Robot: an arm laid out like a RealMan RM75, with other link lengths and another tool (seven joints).
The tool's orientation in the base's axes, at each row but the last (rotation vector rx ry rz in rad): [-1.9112, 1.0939, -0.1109]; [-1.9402, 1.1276, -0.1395]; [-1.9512, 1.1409, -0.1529]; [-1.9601, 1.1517, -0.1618]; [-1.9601, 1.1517, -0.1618]
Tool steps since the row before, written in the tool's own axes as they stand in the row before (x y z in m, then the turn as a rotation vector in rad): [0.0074, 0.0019, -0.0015, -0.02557, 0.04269, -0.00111]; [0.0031, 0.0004, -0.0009, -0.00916, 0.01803, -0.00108]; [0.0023, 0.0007, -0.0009, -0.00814, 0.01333, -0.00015]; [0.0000, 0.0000, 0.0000, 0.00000, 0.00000, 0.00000]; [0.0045, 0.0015, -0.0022, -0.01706, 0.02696, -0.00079]
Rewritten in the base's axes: [0.0025, -0.0067, -0.0030, -0.04347, 0.00926, -0.02241]; [0.0011, -0.0030, -0.0007, -0.01769, 0.00229, -0.00958]; [0.0004, -0.0025, -0.0006, -0.01356, 0.00313, -0.00710]; [0.0000, 0.0000, 0.0000, 0.00000, 0.00000, 0.00000]; [0.0005, -0.0051, -0.0009, -0.02800, 0.00651, -0.01387]
